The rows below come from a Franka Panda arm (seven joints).
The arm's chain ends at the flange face. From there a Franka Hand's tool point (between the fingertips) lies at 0.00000 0.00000 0.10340 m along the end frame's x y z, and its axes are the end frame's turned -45 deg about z.
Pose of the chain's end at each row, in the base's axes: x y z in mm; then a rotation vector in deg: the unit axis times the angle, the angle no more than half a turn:
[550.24, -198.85, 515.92, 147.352, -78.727, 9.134]
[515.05, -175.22, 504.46, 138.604, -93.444, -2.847]
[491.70, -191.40, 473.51, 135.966, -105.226, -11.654]
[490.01, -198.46, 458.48, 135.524, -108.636, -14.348]
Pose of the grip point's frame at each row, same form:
[549.38, -224.10, 415.65, 165.088, -16.230, 1.312]
[499.35, -192.29, 403.69, 165.242, -33.580, -9.901]
[472.28, -193.80, 371.98, 169.030, -46.041, -15.480]
[470.38, -195.88, 356.99, 170.456, -49.573, -16.952]

